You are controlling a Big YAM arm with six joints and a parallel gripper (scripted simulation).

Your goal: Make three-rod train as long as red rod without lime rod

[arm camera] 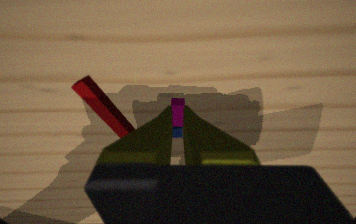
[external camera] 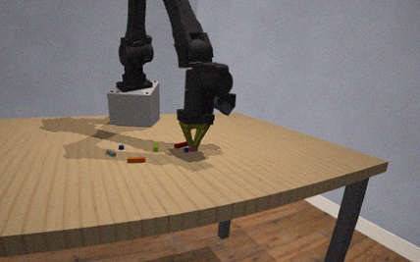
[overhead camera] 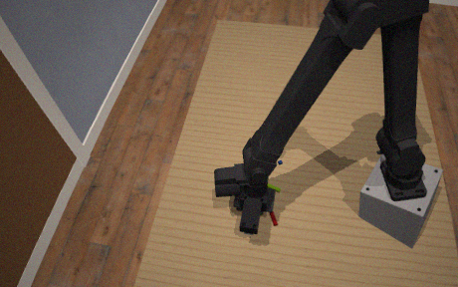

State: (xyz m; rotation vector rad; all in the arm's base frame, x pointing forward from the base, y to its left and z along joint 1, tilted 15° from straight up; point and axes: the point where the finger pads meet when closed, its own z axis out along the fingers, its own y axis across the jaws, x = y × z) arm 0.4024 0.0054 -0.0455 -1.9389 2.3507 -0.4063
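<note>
Right now the magenta rod is 10 mm below my hand. The rest, counted from my hand: orange rod: 10 mm ahead, 170 mm to the right, 10 mm below; then red rod: 50 mm behind, 10 mm to the left, 10 mm below; then lime rod: 60 mm behind, 80 mm to the right, 10 mm below.
</note>
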